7 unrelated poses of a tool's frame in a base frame.
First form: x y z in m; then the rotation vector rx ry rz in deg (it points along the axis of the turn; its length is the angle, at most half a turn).
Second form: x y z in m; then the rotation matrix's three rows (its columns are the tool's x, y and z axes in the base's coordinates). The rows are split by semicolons. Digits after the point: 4 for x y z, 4 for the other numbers.
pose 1, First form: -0.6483 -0.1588 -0.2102 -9.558 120.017 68.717
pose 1, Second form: -0.6483 -0.1588 -0.2102; -0.7421 -0.4321 0.5124; 0.2231 0.5616 0.7968; -0.6321 0.7056 -0.3203
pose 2, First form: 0.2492 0.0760 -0.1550 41.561 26.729 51.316
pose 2, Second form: 0.2492 0.0760 -0.1550; 0.5525 -0.5336 0.6403; 0.8306 0.4171 -0.3691; -0.0702 0.7357 0.6736
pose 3, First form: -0.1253 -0.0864 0.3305 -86.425 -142.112 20.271
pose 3, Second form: -0.1253 -0.0864 0.3305; -0.4507 0.8386 -0.3060; 0.8907 0.4452 -0.0917; 0.0594 -0.3139 -0.9476
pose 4, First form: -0.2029 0.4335 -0.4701 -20.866 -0.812 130.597
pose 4, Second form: -0.2029 0.4335 -0.4701; -0.6308 -0.7292 -0.2651; 0.7325 -0.6724 0.1066; -0.2560 -0.1269 0.9583
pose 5, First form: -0.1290 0.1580 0.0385 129.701 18.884 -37.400
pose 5, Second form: -0.1290 0.1580 0.0385; 0.8372 0.4167 -0.3542; 0.0376 -0.6899 -0.7229; -0.5456 0.5919 -0.5932
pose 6, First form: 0.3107 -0.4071 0.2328 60.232 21.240 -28.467
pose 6, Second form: 0.3107 -0.4071 0.2328; 0.8306 0.5542 0.0550; -0.2105 0.4039 -0.8903; -0.5156 0.7278 0.4521
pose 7, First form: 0.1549 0.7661 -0.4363 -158.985 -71.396 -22.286
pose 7, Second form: 0.1549 0.7661 -0.4363; 0.6381 0.7439 0.1988; 0.7248 -0.6674 0.1708; 0.2597 0.0351 -0.9651
